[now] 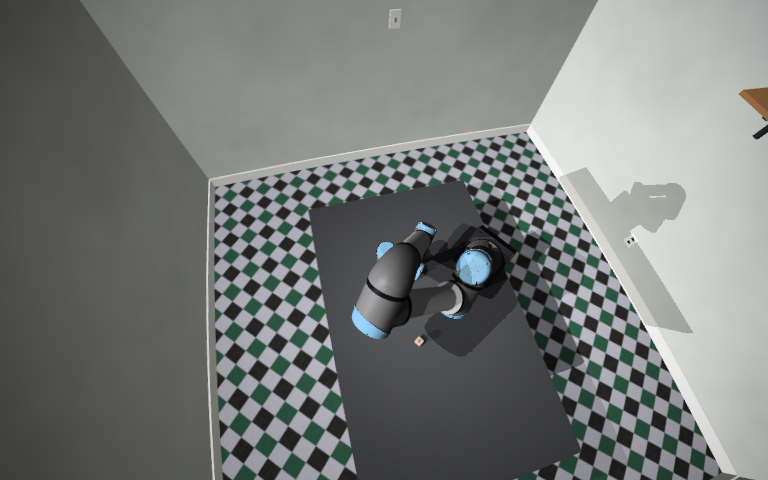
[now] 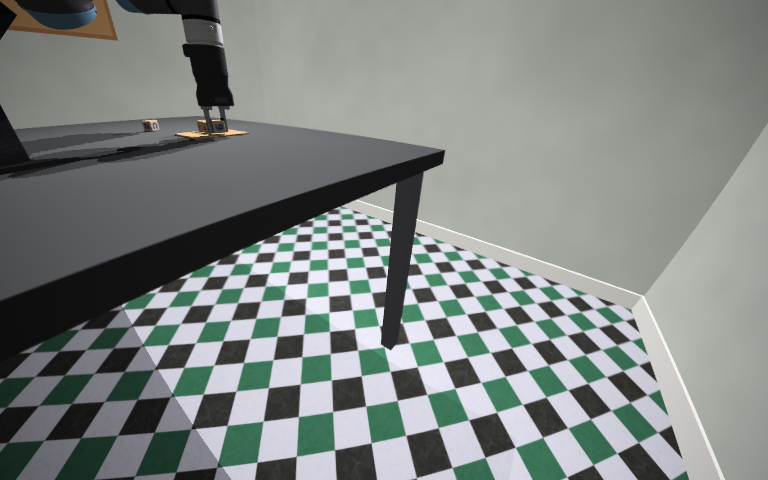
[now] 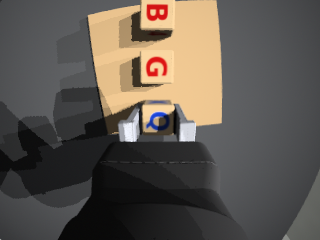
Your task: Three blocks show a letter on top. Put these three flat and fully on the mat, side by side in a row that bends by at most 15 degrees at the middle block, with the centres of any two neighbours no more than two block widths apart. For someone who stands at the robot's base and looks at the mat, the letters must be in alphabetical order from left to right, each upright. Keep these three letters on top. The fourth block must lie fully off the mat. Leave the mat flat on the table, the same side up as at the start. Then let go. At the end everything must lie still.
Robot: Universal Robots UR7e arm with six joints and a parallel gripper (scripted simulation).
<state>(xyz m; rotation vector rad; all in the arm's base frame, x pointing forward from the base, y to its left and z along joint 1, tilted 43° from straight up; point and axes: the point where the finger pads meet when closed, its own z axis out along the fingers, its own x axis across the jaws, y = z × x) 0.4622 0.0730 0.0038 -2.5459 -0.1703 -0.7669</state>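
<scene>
Now: the G block 1 cm behind my hand, 5 cm to the left of it and 1 cm below it. Round my hand: mat 1 cm behind, 5 cm to the left, 2 cm below.
</scene>
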